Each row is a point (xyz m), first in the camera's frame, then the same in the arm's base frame.
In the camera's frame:
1: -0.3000 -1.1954 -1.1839
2: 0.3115 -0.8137 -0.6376
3: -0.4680 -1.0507 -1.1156
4: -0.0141 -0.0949 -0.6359
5: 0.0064 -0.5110 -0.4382
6: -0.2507 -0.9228 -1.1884
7: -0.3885 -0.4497 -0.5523
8: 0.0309 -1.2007 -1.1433
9: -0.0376 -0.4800 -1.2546
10: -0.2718 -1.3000 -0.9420
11: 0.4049 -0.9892 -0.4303
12: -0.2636 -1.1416 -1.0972
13: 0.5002 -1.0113 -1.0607
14: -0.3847 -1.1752 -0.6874
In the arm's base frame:
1: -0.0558 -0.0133 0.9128
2: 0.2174 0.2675 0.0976
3: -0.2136 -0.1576 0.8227
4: 0.0389 -0.3990 -0.2853
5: -0.1038 0.0159 -0.1433
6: 0.0240 -0.1918 0.7164
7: -0.3659 -0.2643 0.0163
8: 0.1991 0.1592 0.7847
9: 0.2962 -0.4531 0.3948
10: -0.1742 0.2017 0.8129
11: 0.1626 0.5451 0.0480
12: -0.0641 0.0092 0.8071
13: 0.5735 0.2740 0.4537
14: -0.3872 0.1939 0.5944

